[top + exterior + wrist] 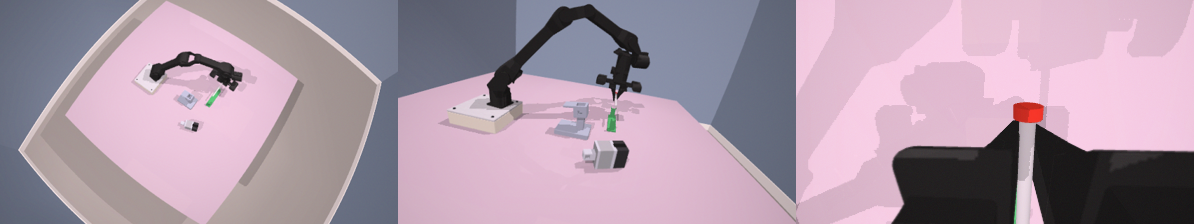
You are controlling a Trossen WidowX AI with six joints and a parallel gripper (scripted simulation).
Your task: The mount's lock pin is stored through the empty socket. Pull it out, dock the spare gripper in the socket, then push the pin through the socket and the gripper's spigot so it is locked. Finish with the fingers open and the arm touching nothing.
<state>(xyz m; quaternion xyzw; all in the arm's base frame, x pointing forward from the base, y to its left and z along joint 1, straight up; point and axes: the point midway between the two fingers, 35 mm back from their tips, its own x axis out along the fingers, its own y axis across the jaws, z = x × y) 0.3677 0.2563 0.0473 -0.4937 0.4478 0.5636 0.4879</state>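
Now: gripper tip 10 cm to the left of the green see-through block, 4 cm above it and 1 cm short of it. The rest, counted from my gripper tip: mount socket: 23 cm to the right, 9 cm behind, 1 cm below; then spare gripper: 35 cm to the right, 3 cm below, 3 cm ahead.
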